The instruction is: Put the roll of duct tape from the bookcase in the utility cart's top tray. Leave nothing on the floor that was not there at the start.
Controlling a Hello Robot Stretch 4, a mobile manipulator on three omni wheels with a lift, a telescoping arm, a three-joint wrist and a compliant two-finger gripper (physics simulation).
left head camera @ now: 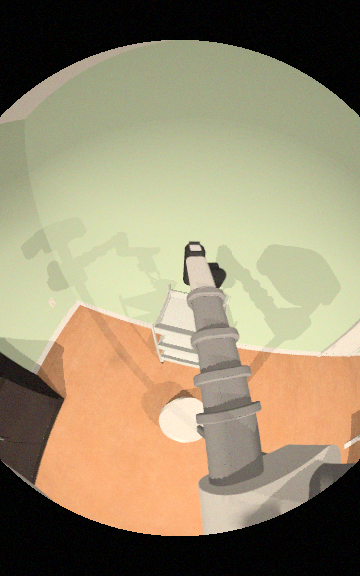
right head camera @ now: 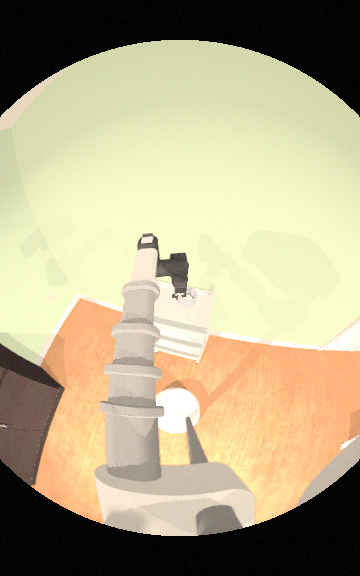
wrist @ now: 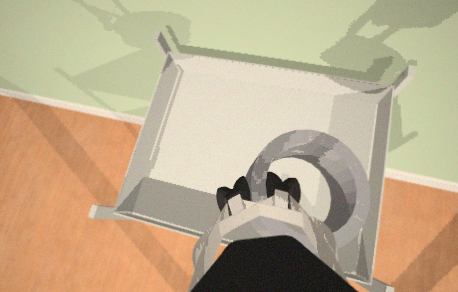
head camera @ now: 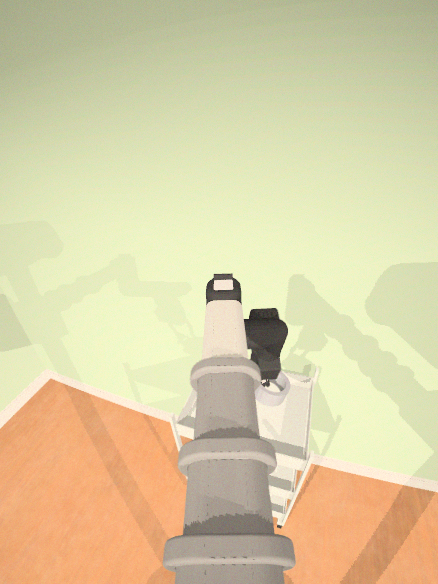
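Where they show: gripper, fingertip midpoint: (right head camera: 178,296) (wrist: 259,189); robot's base, origin of the base link: (left head camera: 183,418) (right head camera: 175,409).
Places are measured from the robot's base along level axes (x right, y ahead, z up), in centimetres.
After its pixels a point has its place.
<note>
The roll of duct tape (wrist: 310,142) {x 13.2, y 61.0, z 93.0 cm} (head camera: 271,399) {x 11.7, y 52.1, z 91.7 cm} (right head camera: 188,303) {x 12.7, y 52.1, z 91.7 cm} is a thick grey ring. My gripper (wrist: 259,189) {x 8.4, y 57.7, z 90.3 cm} (head camera: 265,383) {x 8.4, y 57.7, z 90.3 cm} (right head camera: 178,296) {x 8.4, y 57.7, z 90.3 cm} is shut on its wall, with one fingertip outside the ring and one inside its hole. The white utility cart (left head camera: 175,312) {x -3.1, y 73.3, z 63.6 cm} (right head camera: 197,316) {x 20.2, y 60.9, z 63.6 cm} stands against the green wall. In the wrist view the roll overlaps the right, near part of the cart's top tray (wrist: 225,120) {x 2.6, y 75.7, z 63.6 cm} (head camera: 296,412) {x 25.4, y 65.5, z 63.5 cm}, close to the right wall. The gap between roll and tray floor cannot be told. The arm hides part of the cart in the head view. The bookcase cannot be made out.
The tray has raised walls, with corner posts (wrist: 403,80) {x 33.3, y 75.1, z 73.7 cm} that stick up. The telescoping arm (head camera: 227,490) {x 0.0, y 17.3, z 130.7 cm} (left head camera: 227,440) {x -1.4, y 4.3, z 131.3 cm} (right head camera: 132,440) {x 0.9, y 3.6, z 131.3 cm} reaches out over the wooden floor. A dark brown cabinet (left head camera: 22,425) {x -130.7, y -32.0, z 45.9 cm} (right head camera: 25,420) {x -133.7, y -40.3, z 41.9 cm} stands at the left. A round white disc (left head camera: 180,420) {x -3.5, y -0.3, z 18.7 cm} (right head camera: 175,410) {x 1.1, y -0.1, z 18.7 cm} lies low before the cart.
</note>
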